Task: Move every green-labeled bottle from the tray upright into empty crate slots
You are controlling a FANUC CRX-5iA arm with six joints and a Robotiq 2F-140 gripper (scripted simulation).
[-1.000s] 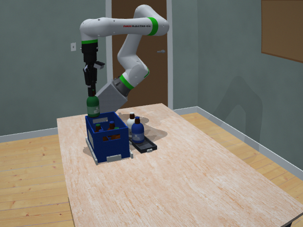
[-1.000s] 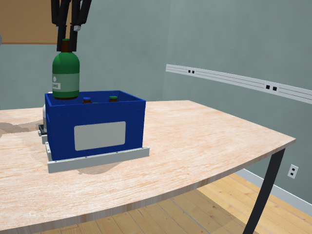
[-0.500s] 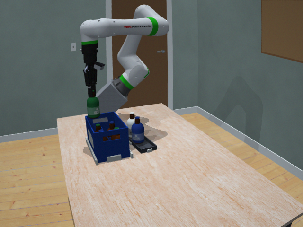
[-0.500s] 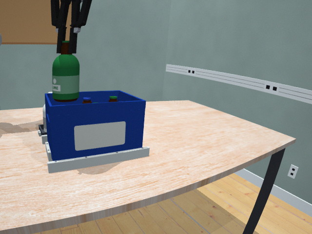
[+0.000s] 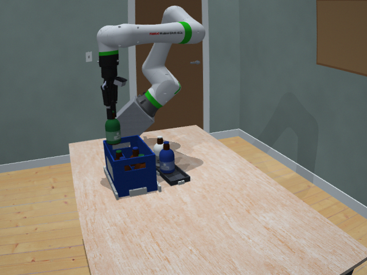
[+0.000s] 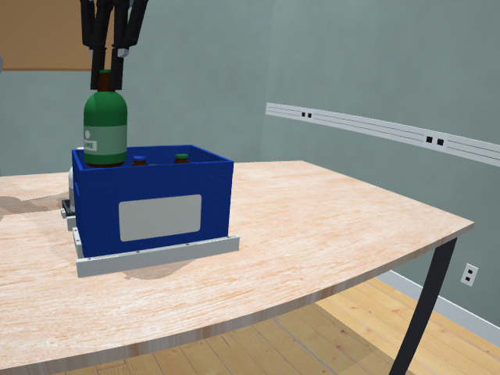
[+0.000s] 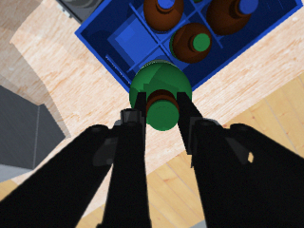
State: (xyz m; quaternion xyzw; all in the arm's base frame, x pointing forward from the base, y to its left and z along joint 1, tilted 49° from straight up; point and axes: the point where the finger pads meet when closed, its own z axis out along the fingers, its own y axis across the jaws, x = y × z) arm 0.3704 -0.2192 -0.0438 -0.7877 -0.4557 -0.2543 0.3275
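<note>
Now: hand 80 mm above the green-labeled bottle. Round my hand: white-labeled bottle 240 mm below, 230 mm to the left, 70 mm behind; then blue-labeled bottle 250 mm to the left, 240 mm below, 20 mm ahead; then blue crate 240 mm below, 80 mm ahead, 60 mm to the left.
</note>
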